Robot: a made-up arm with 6 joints. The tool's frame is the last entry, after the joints. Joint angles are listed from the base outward. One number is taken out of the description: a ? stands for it. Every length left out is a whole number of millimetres.
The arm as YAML. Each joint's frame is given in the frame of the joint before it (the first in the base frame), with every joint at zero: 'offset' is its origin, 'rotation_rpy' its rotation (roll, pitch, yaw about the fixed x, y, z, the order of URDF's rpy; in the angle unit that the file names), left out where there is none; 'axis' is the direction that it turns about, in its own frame. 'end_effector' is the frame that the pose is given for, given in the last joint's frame.
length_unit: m
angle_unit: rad
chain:
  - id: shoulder
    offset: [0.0, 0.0, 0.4]
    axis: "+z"
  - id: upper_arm
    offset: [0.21, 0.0, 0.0]
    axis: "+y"
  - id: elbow
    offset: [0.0, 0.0, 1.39]
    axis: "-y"
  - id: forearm
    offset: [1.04, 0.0, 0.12]
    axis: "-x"
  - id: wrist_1
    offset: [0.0, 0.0, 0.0]
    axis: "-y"
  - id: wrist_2
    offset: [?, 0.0, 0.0]
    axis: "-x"
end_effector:
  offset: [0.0, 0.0, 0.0]
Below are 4 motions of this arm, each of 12 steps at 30 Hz.
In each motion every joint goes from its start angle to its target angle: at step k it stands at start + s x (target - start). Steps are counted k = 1, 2, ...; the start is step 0. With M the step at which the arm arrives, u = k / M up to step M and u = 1 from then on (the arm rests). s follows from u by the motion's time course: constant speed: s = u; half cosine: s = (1 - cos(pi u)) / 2; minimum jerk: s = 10 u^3 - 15 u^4 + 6 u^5.
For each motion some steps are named. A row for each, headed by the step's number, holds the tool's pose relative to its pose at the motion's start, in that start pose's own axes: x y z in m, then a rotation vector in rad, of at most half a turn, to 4 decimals.
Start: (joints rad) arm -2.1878 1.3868 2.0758 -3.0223 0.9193 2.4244
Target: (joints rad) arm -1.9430 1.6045 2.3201 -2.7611 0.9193 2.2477
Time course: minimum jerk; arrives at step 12
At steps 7, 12:
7: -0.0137 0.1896 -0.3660 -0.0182 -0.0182 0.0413
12: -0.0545 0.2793 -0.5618 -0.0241 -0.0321 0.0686

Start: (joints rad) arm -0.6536 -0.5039 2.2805 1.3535 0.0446 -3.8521
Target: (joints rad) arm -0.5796 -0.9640 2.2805 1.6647 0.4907 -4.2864
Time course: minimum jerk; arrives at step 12
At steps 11, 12:
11: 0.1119 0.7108 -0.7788 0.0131 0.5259 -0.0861
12: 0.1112 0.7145 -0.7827 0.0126 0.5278 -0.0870

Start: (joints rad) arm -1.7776 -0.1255 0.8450 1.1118 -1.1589 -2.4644
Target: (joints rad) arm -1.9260 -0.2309 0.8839 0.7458 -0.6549 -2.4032
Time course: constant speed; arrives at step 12
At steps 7, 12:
7: -0.0708 0.1034 0.0994 0.1204 0.2737 0.1395
12: -0.1450 0.1746 0.1699 0.2158 0.4574 0.2748

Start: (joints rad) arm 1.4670 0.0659 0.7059 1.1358 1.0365 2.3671
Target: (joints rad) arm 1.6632 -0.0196 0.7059 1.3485 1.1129 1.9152
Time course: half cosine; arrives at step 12
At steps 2, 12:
2: 0.0113 -0.0092 -0.0146 0.0263 0.0084 -0.0157
12: 0.1304 -0.1234 -0.2320 0.3796 0.0815 -0.2440

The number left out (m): 0.13
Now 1 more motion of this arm.
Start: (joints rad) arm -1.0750 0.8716 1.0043 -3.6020 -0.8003 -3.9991
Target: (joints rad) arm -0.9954 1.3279 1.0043 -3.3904 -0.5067 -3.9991
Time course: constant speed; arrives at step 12
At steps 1, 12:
1: -0.0379 -0.0819 -0.0400 -0.0195 0.0436 -0.0436
12: -0.6810 -0.8865 -0.3825 -0.2252 0.5394 -0.5232

